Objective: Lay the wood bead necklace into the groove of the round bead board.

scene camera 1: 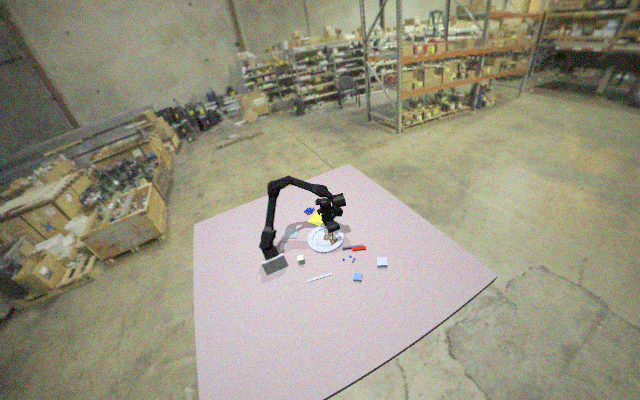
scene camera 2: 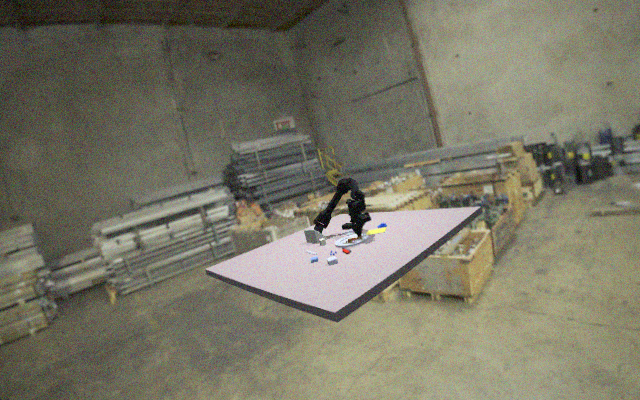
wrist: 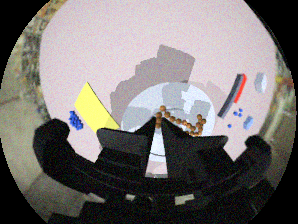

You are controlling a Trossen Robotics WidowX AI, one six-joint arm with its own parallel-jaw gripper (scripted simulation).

I see my gripper (wrist: 158,119) and a yellow card (wrist: 91,109).
